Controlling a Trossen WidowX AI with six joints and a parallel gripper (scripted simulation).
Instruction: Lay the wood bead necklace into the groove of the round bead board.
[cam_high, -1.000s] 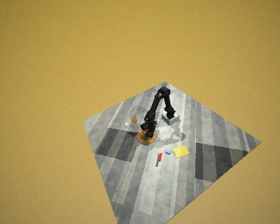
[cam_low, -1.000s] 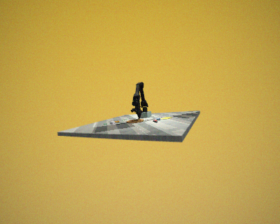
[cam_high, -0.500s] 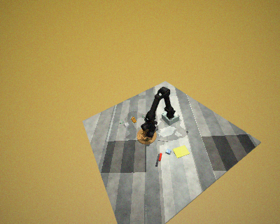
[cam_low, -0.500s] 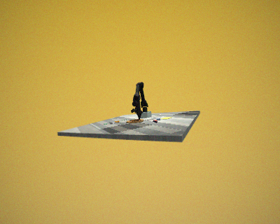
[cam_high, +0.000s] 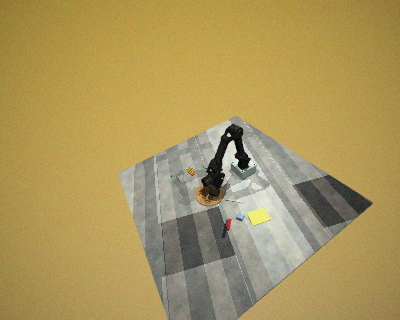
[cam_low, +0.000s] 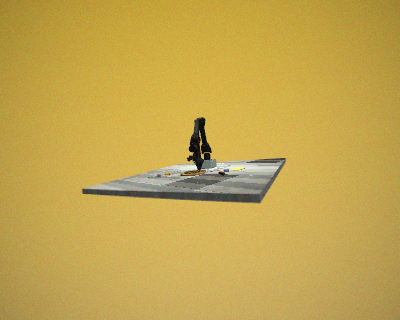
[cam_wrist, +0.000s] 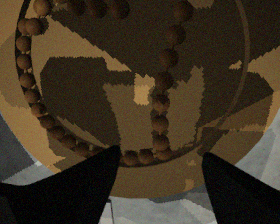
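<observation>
My gripper tip is now 60 mm short of the round bead board, 20 mm to the left of it and 10 mm above it. The rest, counted from my gripper tip: thin grey stick: 110 mm to the left, 60 mm behind, 10 mm below; then red-handled tool: 250 mm to the left, 60 mm ahead, 10 mm below; then small blue block: 230 mm to the left, 40 mm behind, 10 mm below.
</observation>
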